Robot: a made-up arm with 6 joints.
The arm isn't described. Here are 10 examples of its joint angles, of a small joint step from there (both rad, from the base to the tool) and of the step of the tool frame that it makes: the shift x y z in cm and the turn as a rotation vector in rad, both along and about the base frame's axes.
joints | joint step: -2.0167 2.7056 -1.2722 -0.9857 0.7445 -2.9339 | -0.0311 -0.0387 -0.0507 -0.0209 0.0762 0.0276
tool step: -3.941 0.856 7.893 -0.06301 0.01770 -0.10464
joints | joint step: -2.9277 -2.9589 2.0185 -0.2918 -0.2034 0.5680 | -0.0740 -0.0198 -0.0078 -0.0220 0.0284 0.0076
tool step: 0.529 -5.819 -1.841 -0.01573 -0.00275 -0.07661
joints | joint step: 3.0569 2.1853 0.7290 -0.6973 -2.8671 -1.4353 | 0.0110 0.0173 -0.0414 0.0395 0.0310 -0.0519
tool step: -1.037 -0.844 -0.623 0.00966 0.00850 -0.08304
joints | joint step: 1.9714 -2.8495 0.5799 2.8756 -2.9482 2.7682 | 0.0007 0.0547 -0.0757 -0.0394 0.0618 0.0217
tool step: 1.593 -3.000 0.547 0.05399 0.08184 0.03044
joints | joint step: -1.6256 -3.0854 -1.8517 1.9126 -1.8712 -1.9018 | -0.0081 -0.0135 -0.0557 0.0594 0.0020 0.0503
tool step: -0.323 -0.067 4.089 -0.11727 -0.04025 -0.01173
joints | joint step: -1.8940 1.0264 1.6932 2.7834 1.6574 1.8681 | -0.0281 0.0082 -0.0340 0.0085 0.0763 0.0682
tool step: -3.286 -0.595 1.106 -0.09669 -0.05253 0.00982
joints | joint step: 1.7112 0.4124 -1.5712 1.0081 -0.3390 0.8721 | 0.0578 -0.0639 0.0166 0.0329 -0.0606 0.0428
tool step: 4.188 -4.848 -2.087 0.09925 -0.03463 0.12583
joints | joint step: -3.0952 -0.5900 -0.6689 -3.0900 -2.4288 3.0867 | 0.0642 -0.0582 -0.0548 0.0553 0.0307 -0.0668
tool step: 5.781 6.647 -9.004 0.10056 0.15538 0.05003
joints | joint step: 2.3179 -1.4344 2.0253 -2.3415 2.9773 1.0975 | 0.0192 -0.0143 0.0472 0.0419 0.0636 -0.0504
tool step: -1.046 1.547 -2.482 -0.06072 0.07246 0.06545
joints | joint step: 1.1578 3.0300 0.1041 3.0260 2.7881 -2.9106 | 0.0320 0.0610 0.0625 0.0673 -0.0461 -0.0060
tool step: -4.526 -10.830 -0.565 -0.15987 0.05626 -0.04059
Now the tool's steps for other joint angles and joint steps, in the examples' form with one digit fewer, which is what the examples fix.
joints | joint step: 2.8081 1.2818 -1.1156 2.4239 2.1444 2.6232 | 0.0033 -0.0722 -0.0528 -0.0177 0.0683 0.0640
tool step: 9.06 -3.21 4.46 0.1309 0.1040 -0.0419
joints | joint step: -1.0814 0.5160 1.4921 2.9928 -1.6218 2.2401 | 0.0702 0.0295 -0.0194 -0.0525 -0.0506 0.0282
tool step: 5.91 2.27 -1.36 0.0151 0.0838 0.0606
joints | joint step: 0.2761 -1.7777 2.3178 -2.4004 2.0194 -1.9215 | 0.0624 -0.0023 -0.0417 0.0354 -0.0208 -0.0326
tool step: -1.23 -3.49 1.14 0.0317 0.0011 0.1016
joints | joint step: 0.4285 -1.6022 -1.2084 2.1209 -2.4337 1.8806 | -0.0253 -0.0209 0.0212 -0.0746 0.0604 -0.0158
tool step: -0.70 1.67 -1.94 0.0769 0.0120 0.0154
